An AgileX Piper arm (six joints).
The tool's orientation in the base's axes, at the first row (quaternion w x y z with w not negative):
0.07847, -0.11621, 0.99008, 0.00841
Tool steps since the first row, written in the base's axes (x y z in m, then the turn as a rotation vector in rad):
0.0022, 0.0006, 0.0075, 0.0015, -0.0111, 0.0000
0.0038, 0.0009, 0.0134, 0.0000, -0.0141, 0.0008
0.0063, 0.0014, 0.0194, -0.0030, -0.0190, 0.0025
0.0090, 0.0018, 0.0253, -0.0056, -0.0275, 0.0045
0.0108, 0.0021, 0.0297, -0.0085, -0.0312, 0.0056
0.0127, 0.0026, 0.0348, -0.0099, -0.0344, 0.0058
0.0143, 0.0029, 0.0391, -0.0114, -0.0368, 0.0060
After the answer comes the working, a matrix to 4 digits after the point.
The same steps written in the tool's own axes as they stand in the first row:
-0.0034, 0.0001, -0.0070, 0.0011, -0.0111, -0.0002
-0.0060, 0.0000, -0.0126, 0.0031, -0.0137, -0.0013
-0.0094, -0.0001, -0.0181, 0.0068, -0.0178, -0.0036
-0.0130, -0.0004, -0.0235, 0.0110, -0.0255, -0.0063
-0.0155, -0.0005, -0.0276, 0.0144, -0.0284, -0.0079
-0.0183, -0.0005, -0.0323, 0.0165, -0.0312, -0.0084
-0.0206, -0.0006, -0.0363, 0.0184, -0.0332, -0.0090

The tool's axes in the first row as the columns of a matrix, in the base's axes (rounded; the answer above uses it unrounded):
-0.9607, -0.2314, 0.1534
-0.2288, 0.9728, 0.0349
-0.1573, -0.0016, -0.9875

